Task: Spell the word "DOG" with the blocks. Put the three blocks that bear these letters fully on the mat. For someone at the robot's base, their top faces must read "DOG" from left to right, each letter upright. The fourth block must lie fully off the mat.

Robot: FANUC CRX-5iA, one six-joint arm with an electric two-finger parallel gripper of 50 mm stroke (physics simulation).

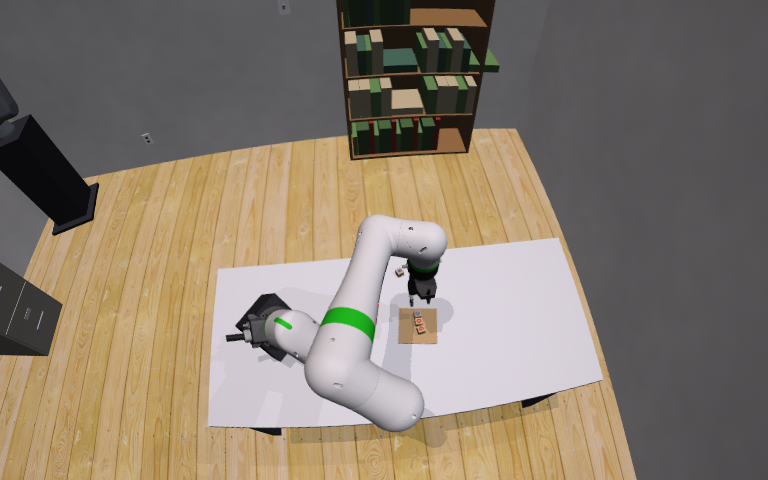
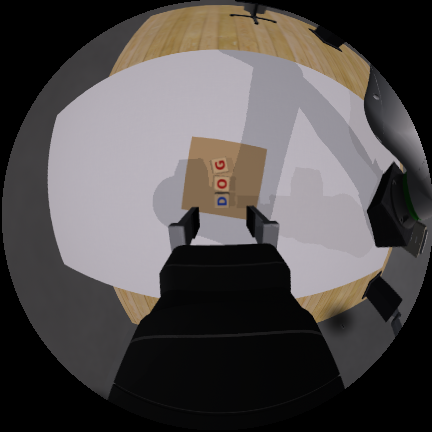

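Note:
The D block, the O block and the G block lie in a row on the brown mat, inside its edges. From the base, D is at the left, O in the middle, G at the right. The letter tops point away from the base; G is turned slightly. D and O are close together. The fourth block lies off the mat, towards the back table edge; its letter is too small to read. My gripper is open and empty, above the mat's edge beside D.
The white table carries the mat and the robot base. The arm reaches over the table between base and mat, and its shadow falls across part of the mat. A bookshelf stands on the floor behind the table.

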